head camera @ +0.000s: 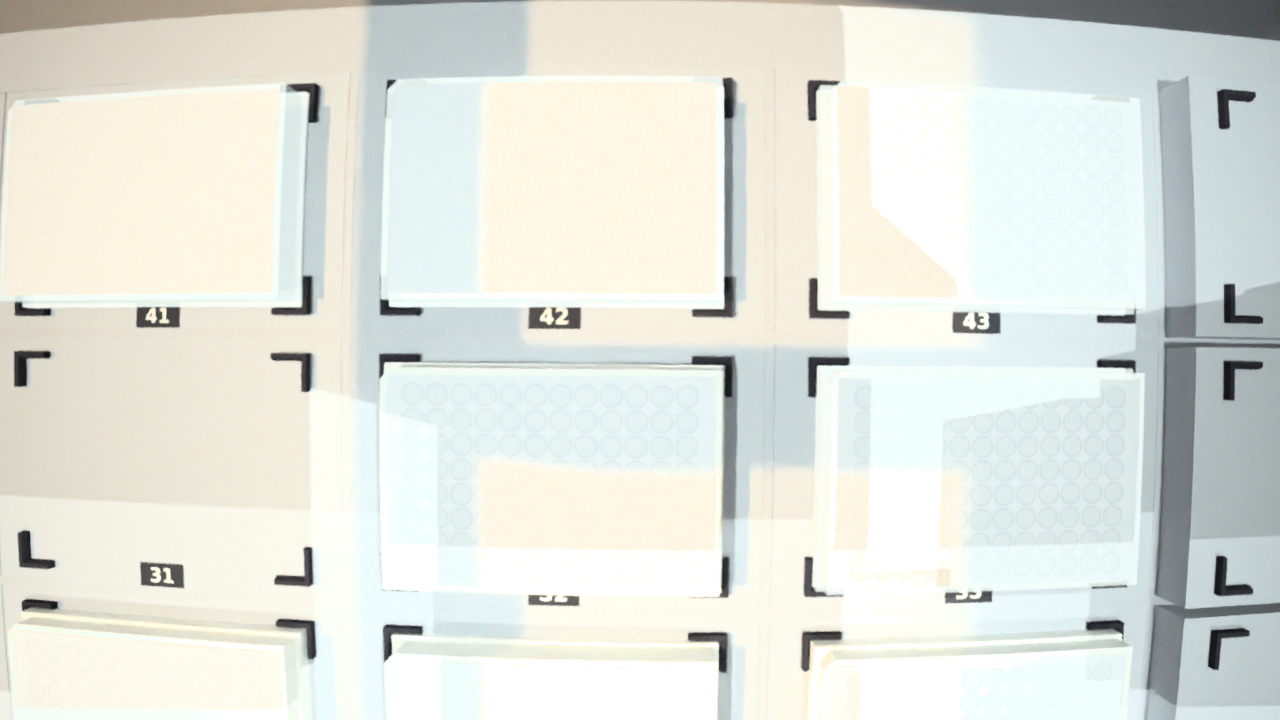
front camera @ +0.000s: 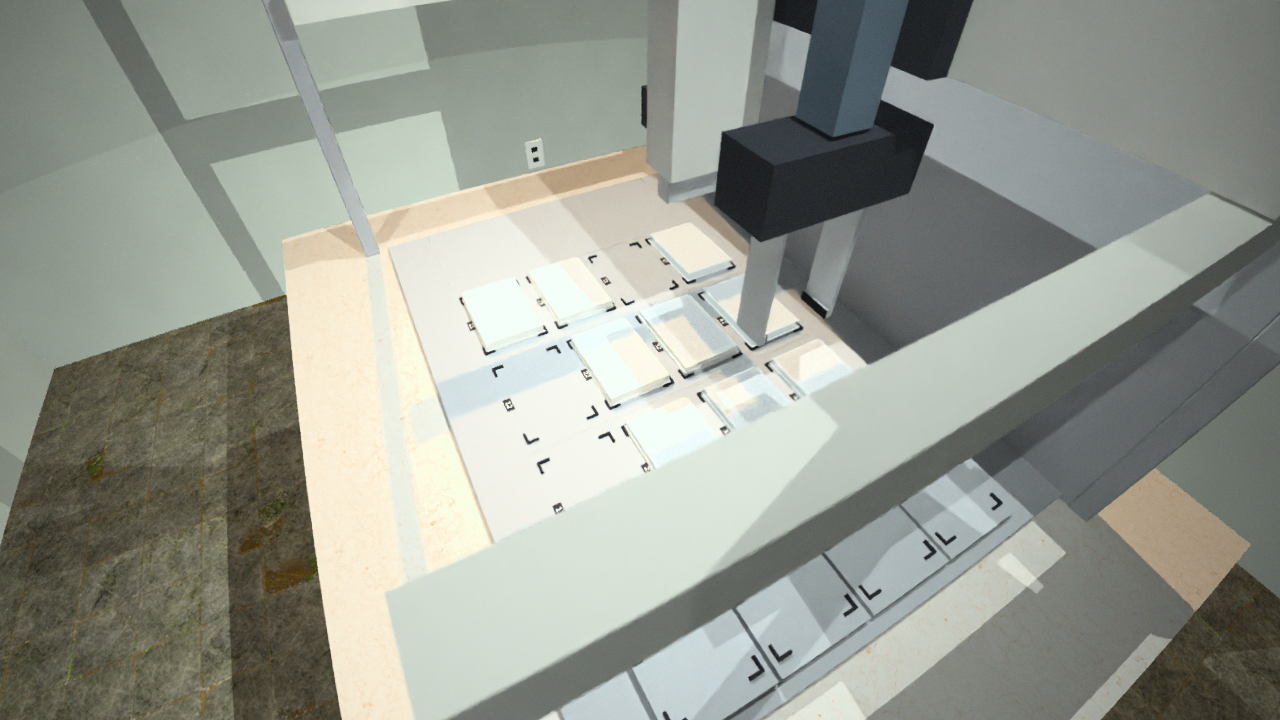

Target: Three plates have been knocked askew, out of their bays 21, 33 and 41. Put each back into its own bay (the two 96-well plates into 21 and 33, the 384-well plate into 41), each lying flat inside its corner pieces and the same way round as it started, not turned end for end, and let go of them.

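Places are measured from the robot's base along level axes (x ahead, y left, z up), in metres.
Where they show: gripper, fingertip midpoint: (front camera: 784, 320); robot's base at its link origin: (front camera: 461, 300).
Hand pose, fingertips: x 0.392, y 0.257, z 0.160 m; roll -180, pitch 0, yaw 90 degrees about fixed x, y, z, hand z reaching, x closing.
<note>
Each offset is from my fingertips to the top centre of the thing. "spot": to the spot under its first point.
The 96-well plate at bay 33 {spot: 0.002 m right, 0.022 m back, 0.146 m down} (front camera: 747, 398) (head camera: 1038, 474) looks flat and square within its corner pieces; the beam hides its near part in the front view. The plate at bay 21 {spot: 0.109 m right, 0.313 m back, 0.146 m down} (front camera: 571, 291) (head camera: 152, 676) sits straight, cut off at the bottom of the head view. The 384-well plate at bay 41 {spot: 0.103 m left, 0.316 m back, 0.146 m down} (front camera: 691, 250) (head camera: 143, 197) looks straight within its corners; its wells do not show clearly. My gripper (front camera: 785, 324) is open and empty, raised above the plates, its jaws wide apart. It does not show in the head view.
Other plates stand in bay 42 {spot: 0.106 m left, 0.162 m back, 0.146 m down} (head camera: 554, 188), bay 43 {spot: 0.106 m left, 0.018 m ahead, 0.146 m down} (head camera: 1038, 197), bay 32 {spot: 0.000 m left, 0.161 m back, 0.146 m down} (head camera: 554, 483), bay 22 {spot: 0.076 m right, 0.162 m back, 0.146 m down} (head camera: 554, 685) and bay 23 {spot: 0.079 m right, 0.023 m ahead, 0.146 m down} (head camera: 1038, 685). Bay 31 holds no plate. A pale beam (front camera: 626, 546) crosses the front. A pale column (front camera: 702, 98) stands behind the gripper.
</note>
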